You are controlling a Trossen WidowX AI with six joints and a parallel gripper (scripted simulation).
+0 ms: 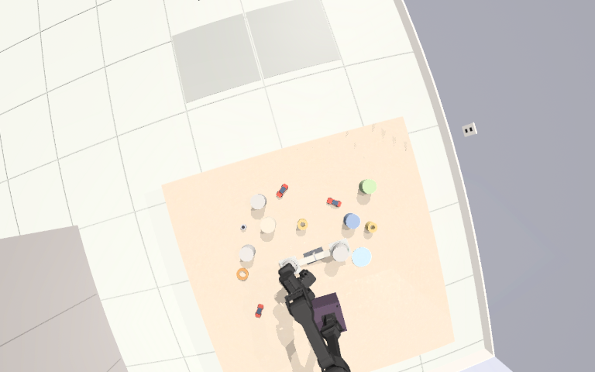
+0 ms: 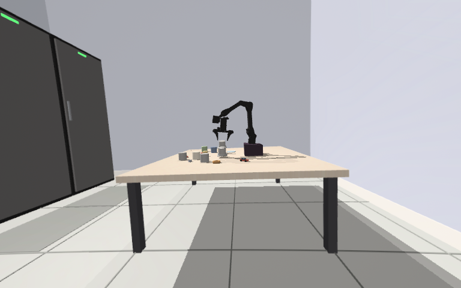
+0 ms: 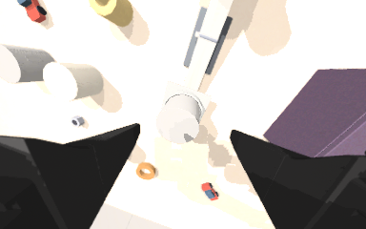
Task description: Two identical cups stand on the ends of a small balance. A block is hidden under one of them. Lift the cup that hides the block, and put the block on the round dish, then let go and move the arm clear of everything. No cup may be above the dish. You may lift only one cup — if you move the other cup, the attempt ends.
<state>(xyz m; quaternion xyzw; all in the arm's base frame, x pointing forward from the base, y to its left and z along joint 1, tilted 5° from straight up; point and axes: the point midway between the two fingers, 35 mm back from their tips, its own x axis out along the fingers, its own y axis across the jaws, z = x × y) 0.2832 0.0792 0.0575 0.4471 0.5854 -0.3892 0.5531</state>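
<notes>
Now: gripper tip 10 mm short of the mint-green block, 30 mm to the right of it and 110 mm above it. The rest, counted from my gripper tip: balance beam 20 mm ahead, 110 mm to the right, 110 mm below; pale blue round dish 70 mm behind, 330 mm to the right, 150 mm below; grey cup 20 mm ahead, 240 mm to the right, 40 mm below.
</notes>
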